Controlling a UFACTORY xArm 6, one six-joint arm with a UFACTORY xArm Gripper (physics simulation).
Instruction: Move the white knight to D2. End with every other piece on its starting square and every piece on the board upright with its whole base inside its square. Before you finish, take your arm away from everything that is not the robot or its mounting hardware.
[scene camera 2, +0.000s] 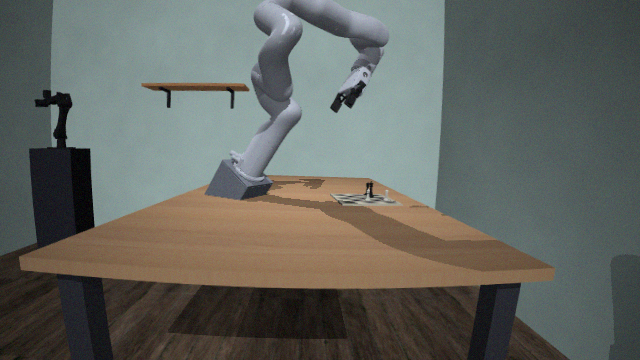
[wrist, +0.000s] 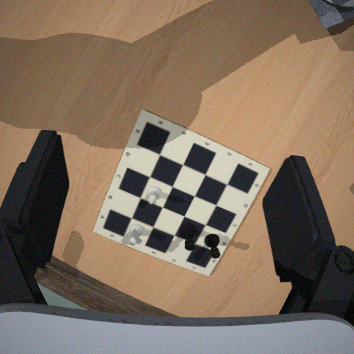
Labels:
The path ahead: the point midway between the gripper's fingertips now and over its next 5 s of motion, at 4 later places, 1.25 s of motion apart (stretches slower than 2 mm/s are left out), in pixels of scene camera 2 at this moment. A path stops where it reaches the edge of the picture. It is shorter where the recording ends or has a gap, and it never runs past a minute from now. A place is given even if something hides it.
My gripper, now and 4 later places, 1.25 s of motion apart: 340, 108; 373, 149; 385, 167; 382, 193; 383, 185

